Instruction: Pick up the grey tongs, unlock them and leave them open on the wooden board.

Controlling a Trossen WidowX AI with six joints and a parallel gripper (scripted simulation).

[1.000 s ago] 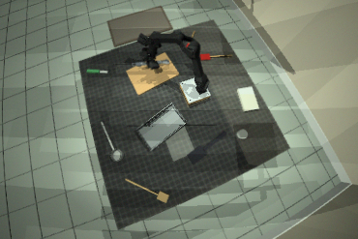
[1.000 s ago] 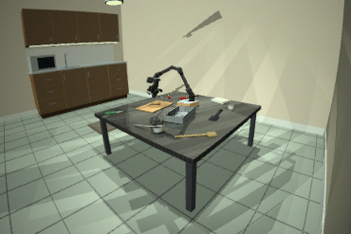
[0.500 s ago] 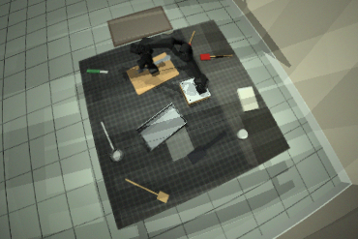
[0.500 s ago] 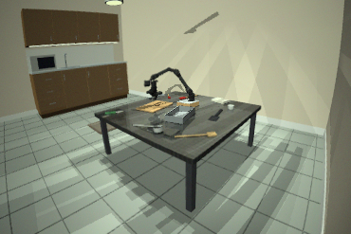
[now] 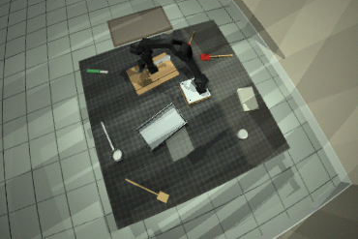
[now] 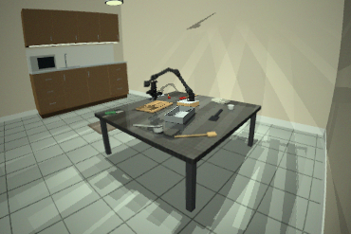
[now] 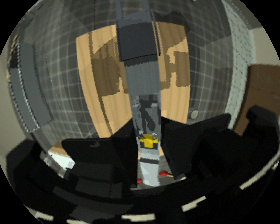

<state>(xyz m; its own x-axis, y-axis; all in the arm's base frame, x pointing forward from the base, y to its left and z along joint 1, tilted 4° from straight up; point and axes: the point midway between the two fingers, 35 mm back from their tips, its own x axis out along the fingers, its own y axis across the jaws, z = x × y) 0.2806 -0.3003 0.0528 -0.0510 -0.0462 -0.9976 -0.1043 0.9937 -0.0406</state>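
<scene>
Right now the yellow lock piece is 40 mm above my gripper tip and 10 mm behind it. From my gripper tip the other things lie so: wooden board 60 mm below; then roasting tin 430 mm to the left, 90 mm ahead, 40 mm below; then red spatula 530 mm behind, 60 mm to the left, 60 mm below.
</scene>
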